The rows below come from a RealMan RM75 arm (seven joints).
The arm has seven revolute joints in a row. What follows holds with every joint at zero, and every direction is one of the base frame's.
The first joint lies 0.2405 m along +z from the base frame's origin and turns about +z.
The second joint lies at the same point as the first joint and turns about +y.
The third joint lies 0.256 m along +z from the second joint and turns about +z.
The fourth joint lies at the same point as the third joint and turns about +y.
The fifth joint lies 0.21 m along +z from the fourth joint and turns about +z.
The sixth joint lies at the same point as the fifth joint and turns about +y.
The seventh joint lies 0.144 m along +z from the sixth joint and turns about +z.
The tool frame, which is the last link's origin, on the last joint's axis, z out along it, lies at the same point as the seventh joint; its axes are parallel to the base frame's.
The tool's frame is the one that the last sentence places.
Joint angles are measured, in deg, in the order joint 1, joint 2, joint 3, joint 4, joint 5, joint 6, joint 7. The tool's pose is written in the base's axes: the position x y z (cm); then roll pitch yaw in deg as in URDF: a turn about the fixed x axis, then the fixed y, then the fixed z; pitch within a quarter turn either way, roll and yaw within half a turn. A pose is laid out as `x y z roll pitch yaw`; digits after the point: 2 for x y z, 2 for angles.
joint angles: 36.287 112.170 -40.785 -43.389 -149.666 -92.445 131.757
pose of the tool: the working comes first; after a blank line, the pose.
Where each joint sits with the arm in this pose, in the base's axes (m; each line is computed from the numbers above, not from the rounded line before):
joint 1: 0.0000 0.0000 0.2405
joint 2: 0.0000 0.0000 0.2405
joint 3: 0.1911 0.1403 0.1439
joint 4: 0.1911 0.1403 0.1439
joint 5: 0.2825 0.3243 0.1875
joint 6: 0.2825 0.3243 0.1875
joint 7: 0.3106 0.3366 0.0468
the tool: 0.3106 0.3366 0.0468

31.06 33.66 4.68 -167.71 0.61 -69.09
